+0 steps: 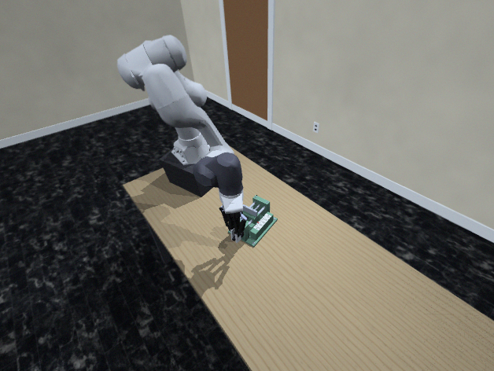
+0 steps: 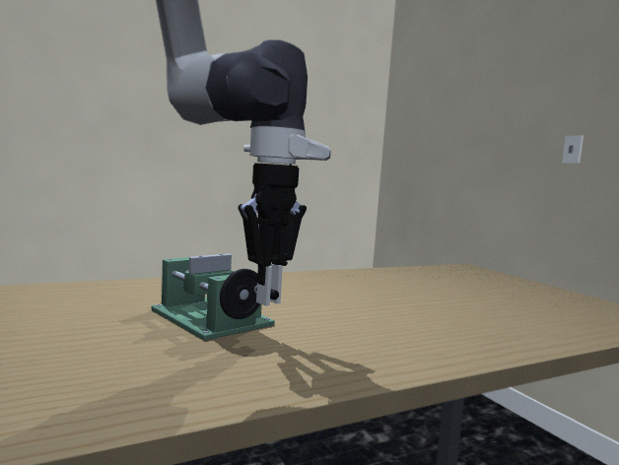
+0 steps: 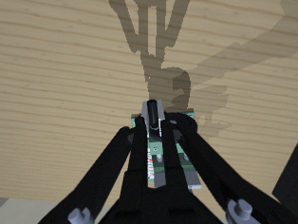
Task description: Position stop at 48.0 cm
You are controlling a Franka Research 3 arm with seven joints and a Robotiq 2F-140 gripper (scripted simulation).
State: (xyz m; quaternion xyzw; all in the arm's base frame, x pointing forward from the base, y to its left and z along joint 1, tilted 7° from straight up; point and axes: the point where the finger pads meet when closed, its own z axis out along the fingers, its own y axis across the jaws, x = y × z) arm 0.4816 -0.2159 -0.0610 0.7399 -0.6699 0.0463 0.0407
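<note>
My gripper is now 1 cm past the black handwheel, 2 cm to the right of it and 2 cm above it. Also, from my hand: stop block (3 cm behind, 14 cm to the left, 1 cm below).
</note>
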